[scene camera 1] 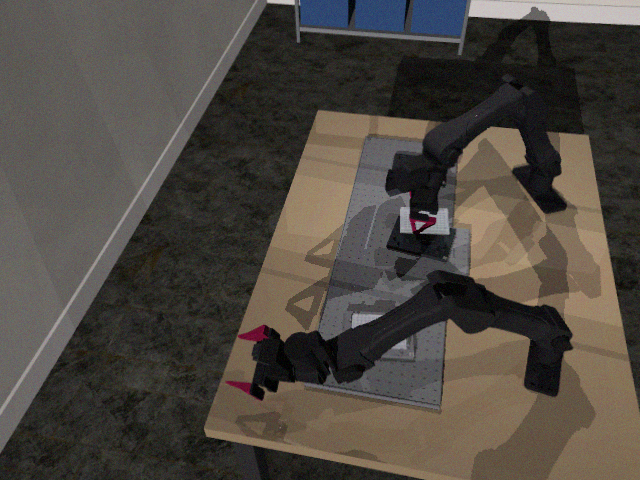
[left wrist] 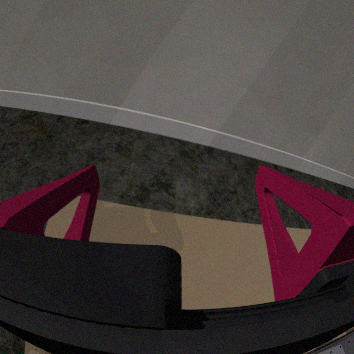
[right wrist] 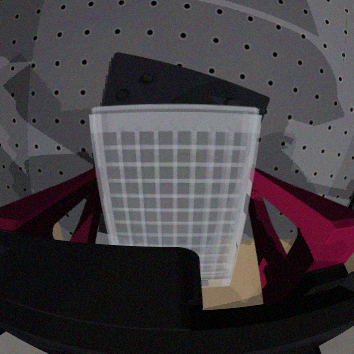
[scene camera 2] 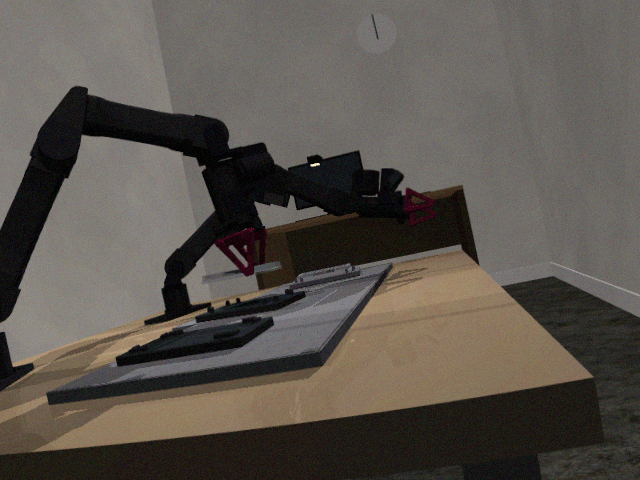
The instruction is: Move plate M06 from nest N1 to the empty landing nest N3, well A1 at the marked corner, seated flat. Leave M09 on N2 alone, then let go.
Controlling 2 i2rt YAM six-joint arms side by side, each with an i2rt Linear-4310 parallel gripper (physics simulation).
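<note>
My right gripper [scene camera 1: 419,219] [scene camera 2: 255,266] [right wrist: 174,175] is shut on plate M06, with a finger at each side. The pale gridded plate M06 [scene camera 1: 442,223] [scene camera 2: 269,267] [right wrist: 170,180] hangs about level above the dark nest N3 [scene camera 1: 422,246] [scene camera 2: 253,305] [right wrist: 165,82], apart from it. In the right wrist view the nest's edge is turned relative to the plate's edge; the plate hides most of the nest. Well A1 and the marked corner cannot be made out. My left gripper [scene camera 1: 233,359] [scene camera 2: 433,206] [left wrist: 176,173] is open and empty, over the table's left edge in scene camera 1.
Plate M09 [scene camera 1: 368,318] sits on light nest N2 [scene camera 1: 412,355] [scene camera 2: 330,279], partly under the left arm in scene camera 1. Dark nest N1 [scene camera 1: 405,160] [scene camera 2: 196,339] is behind the right arm there. All nests stand on the perforated grey board [scene camera 1: 351,253] [scene camera 2: 305,335].
</note>
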